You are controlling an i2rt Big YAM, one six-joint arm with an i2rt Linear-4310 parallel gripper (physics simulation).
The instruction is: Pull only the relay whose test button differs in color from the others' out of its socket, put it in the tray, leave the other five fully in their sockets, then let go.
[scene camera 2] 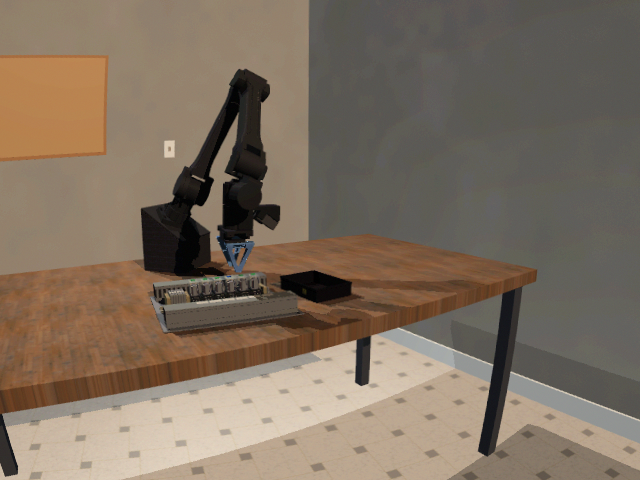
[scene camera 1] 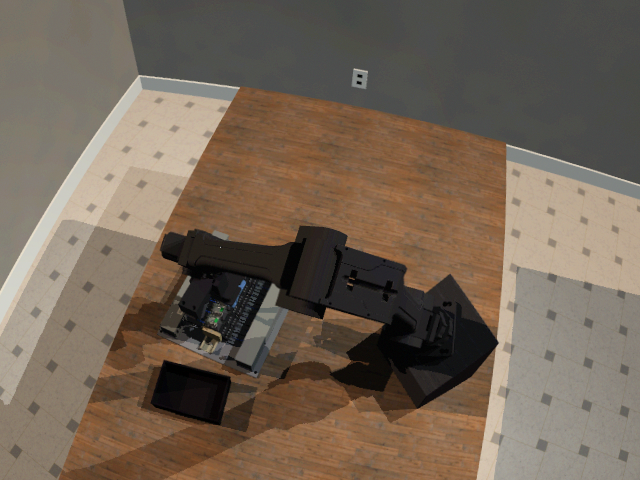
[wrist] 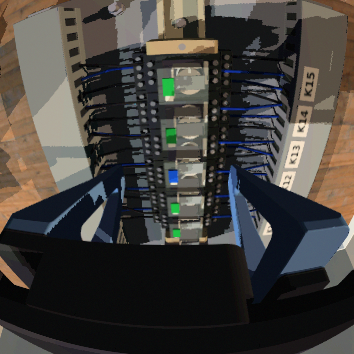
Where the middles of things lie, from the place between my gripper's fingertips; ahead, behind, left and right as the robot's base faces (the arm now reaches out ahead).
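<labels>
There's a blue-button relay (wrist: 182,168) sitting 2 cm to the right of my hand and 4 cm below it. I can see a tan end block (wrist: 192,44) too, and that block's 6 cm to the left of my hand, 1 cm ahead of it and 6 cm below it.
</labels>
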